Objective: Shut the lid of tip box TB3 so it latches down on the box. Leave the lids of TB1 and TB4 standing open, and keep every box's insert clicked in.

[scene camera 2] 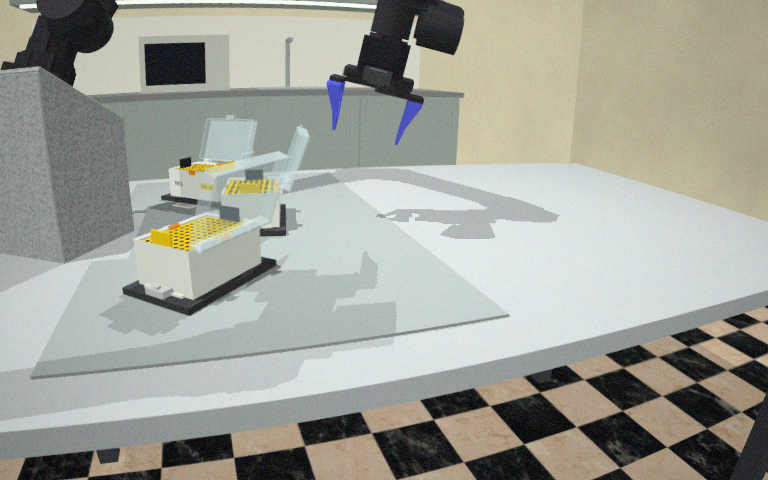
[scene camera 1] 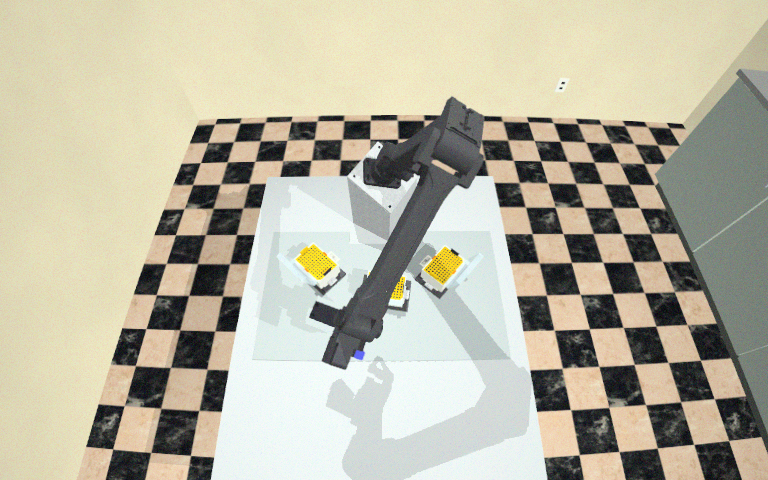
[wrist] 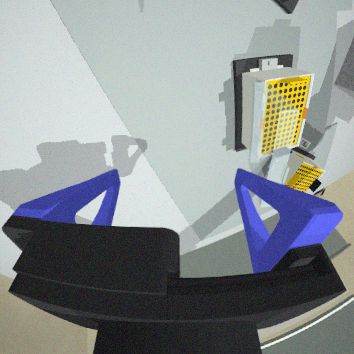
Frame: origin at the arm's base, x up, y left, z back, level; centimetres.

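Where they show: gripper, fingertip midpoint: (scene camera 2: 364, 136) (wrist: 176, 174); arm's base, origin of the base link: (scene camera 2: 38, 93) (scene camera 1: 381, 174).
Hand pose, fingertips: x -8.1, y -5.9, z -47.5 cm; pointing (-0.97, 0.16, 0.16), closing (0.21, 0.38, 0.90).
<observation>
Each offset is from my fingertips to the top centre of the thing. "*": to the spot under its first point. Level surfaces: height alone.
My gripper (scene camera 2: 365, 136) (wrist: 176, 174) is open and empty, high above the table, beyond the boxes from the arm's base. The far white box @(dx -7.2, dy +24.0, dz +23.9 cm) (scene camera 1: 443, 267) (scene camera 2: 195, 182) bears a small label that seems to read TB3; its clear lid @(dx +1.6, dy +29.7, dz +18.4 cm) (scene camera 1: 470, 270) (scene camera 2: 229, 138) stands open. The middle box (scene camera 1: 398, 288) (scene camera 2: 249, 208) (wrist: 284, 115) is partly hidden by the arm in scene camera 1; its clear lid @(* dx -1.7, dy -1.3, dz +10.9 cm) (scene camera 2: 296, 151) stands up. The near box @(dx -7.2, dy -15.0, dz +26.5 cm) (scene camera 1: 317, 264) (scene camera 2: 223, 260) also has its lid @(* dx +0.5, dy -21.7, dz +19.8 cm) (scene camera 1: 290, 267) open. Their labels are unreadable. Yellow inserts sit in all three boxes.
The arm (scene camera 1: 404, 237) crosses above the middle box. Its grey pedestal (scene camera 1: 369, 209) (scene camera 2: 84, 169) stands at the table's back edge. The boxes stand on dark bases on a pale mat @(dx -13.8 cm) (scene camera 1: 453, 339) (scene camera 2: 339, 226). Cabinets (scene camera 1: 713, 198) (scene camera 2: 407, 130) stand beyond the table.
</observation>
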